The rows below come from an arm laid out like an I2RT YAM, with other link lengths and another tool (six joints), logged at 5 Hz.
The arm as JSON. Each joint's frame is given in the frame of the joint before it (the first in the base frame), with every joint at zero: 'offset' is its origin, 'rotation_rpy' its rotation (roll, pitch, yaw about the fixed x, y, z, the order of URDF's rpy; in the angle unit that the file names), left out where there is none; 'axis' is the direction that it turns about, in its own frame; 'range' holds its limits. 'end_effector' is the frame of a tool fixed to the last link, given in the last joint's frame.
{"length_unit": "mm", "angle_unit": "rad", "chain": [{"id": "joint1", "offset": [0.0, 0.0, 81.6], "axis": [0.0, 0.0, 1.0], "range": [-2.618, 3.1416]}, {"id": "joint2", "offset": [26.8, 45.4, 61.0], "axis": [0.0, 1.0, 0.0], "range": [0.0, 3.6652]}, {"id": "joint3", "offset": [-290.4, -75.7, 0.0], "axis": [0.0, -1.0, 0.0], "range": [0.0, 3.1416]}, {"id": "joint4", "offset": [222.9, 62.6, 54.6], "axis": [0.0, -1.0, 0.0], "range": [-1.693, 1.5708]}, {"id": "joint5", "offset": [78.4, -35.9, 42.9], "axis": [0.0, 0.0, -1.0], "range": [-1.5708, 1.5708]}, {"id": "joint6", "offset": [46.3, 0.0, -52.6], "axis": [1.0, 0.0, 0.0], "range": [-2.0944, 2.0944]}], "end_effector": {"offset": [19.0, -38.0, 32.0], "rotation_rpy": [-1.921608, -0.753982, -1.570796]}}
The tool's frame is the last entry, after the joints.
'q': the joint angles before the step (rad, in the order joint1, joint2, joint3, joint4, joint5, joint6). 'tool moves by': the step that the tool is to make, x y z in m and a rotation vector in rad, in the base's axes. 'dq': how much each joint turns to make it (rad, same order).
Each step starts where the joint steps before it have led.
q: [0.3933, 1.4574, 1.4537, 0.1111, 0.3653, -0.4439]
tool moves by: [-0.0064, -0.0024, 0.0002, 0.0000, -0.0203, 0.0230]
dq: [-0.0044, -0.0251, -0.0328, 0.0282, -0.0281, -0.0048]
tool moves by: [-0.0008, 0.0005, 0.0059, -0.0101, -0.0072, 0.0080]
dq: [-0.0009, 0.0015, 0.0226, -0.0145, -0.0104, -0.0114]
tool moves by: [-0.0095, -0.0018, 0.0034, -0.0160, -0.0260, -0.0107]
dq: [0.0040, -0.0275, -0.0247, 0.0244, 0.0109, -0.0281]
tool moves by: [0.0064, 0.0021, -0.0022, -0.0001, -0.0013, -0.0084]
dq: [-0.0005, 0.0218, 0.0066, 0.0171, 0.0077, -0.0020]
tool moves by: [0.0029, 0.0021, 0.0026, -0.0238, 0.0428, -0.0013]
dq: [0.0021, 0.0103, 0.0462, -0.0824, 0.0025, -0.0064]
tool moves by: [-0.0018, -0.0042, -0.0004, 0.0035, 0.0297, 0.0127]
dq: [-0.0109, -0.0128, 0.0078, -0.0526, -0.0220, 0.0178]
